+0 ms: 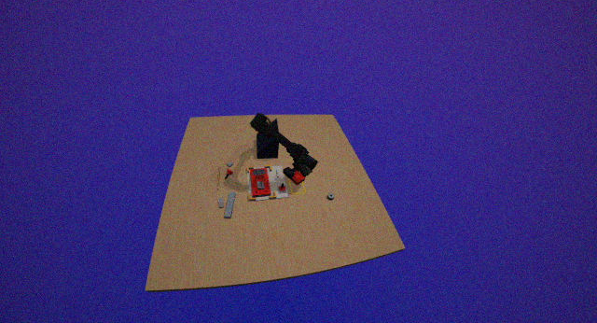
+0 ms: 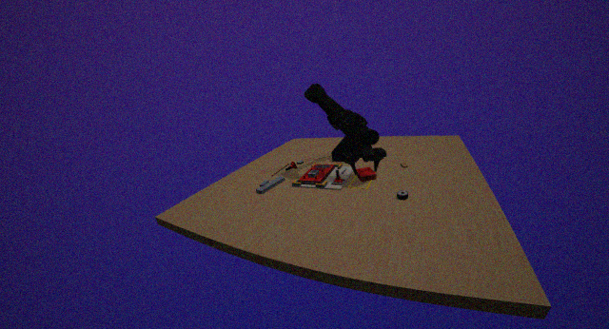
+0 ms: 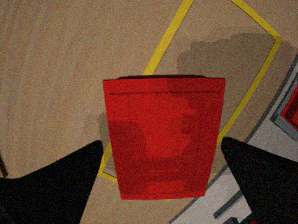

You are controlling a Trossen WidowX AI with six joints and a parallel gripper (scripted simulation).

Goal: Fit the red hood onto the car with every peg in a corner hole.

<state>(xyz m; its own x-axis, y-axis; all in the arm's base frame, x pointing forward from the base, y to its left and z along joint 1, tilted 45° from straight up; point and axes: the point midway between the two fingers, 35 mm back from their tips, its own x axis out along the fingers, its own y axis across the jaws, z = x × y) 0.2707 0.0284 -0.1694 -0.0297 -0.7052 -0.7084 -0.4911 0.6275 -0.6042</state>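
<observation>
My gripper tip is now right at the red hood. From my gripper tip the other things lie so: small wheel: 18 cm to the left, 17 cm ahead, 1 cm below; then grey bar: 40 cm to the right, 16 cm ahead, 1 cm below; then white jig: 20 cm to the right, 3 cm ahead.
</observation>
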